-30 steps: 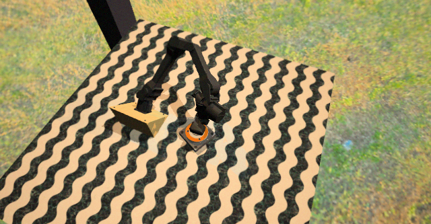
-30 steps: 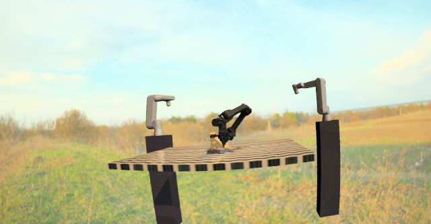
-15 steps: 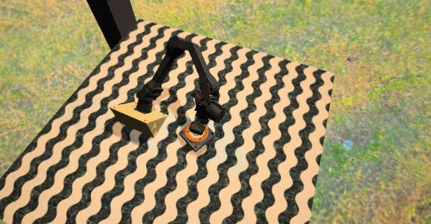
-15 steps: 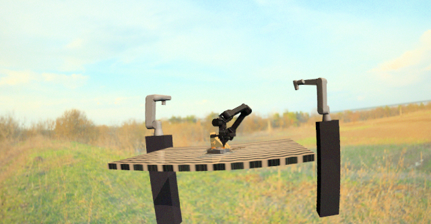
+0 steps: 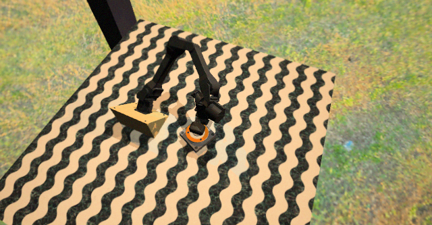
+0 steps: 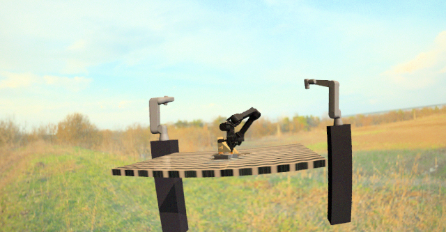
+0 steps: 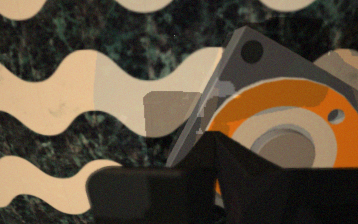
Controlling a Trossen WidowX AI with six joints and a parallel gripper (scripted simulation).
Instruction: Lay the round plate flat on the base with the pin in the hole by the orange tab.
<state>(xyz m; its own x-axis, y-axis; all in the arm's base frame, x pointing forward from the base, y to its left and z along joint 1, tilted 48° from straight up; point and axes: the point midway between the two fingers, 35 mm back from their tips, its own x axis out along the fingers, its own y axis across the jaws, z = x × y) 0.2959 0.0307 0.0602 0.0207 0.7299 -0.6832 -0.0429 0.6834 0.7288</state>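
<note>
Now: the round orange plate 3 cm to the right of my gripper tip, 1 cm below it and 1 cm behind it. Also, from my gripper tip: square grey base 5 cm to the right, 2 cm below, 2 cm behind.
</note>
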